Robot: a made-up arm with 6 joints.
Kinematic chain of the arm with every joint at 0, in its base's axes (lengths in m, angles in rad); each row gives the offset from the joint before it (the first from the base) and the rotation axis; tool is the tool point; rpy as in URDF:
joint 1: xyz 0 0 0.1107 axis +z
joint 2: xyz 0 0 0 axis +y
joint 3: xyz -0.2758 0 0.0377 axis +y
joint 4: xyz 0.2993 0 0.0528 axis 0.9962 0 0.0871
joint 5: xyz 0 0 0 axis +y
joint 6: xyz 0.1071 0 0.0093 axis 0.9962 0 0.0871
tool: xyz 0 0 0 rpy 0 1.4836 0
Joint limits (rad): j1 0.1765..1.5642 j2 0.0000..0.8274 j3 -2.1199..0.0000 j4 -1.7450..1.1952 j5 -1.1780..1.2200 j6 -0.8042..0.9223
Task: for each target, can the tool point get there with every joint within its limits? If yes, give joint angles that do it. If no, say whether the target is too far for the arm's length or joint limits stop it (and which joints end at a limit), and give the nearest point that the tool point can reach.
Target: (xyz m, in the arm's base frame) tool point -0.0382 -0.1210 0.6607
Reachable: yes | joints 1.2287 0.4471 -1.6181 -0.7399 0.0623 0.0384
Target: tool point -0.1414 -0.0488 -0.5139
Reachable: no: joint limits stop it (at a limit: joint 1, joint 2, joint 3) | nearest point -0.0214 0.0622 0.0514 | short by 0.588 m
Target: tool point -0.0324 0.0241 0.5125
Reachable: yes | joints 0.6472 0.1828 -0.8741 -1.0983 -0.4170 -0.5835
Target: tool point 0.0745 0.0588 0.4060
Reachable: yes | joints 0.6797 0.2035 -0.5131 0.0506 -0.2094 -0.6562
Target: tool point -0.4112 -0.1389 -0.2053
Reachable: no: joint limits stop it (at a limit: joint 1, joint 2, joint 3, joint 5) | nearest point -0.0704 0.0617 0.0766 | short by 0.486 m
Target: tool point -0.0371 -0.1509 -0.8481
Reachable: no: too far | nearest point 0.0688 -0.0029 0.0493 | short by 0.916 m
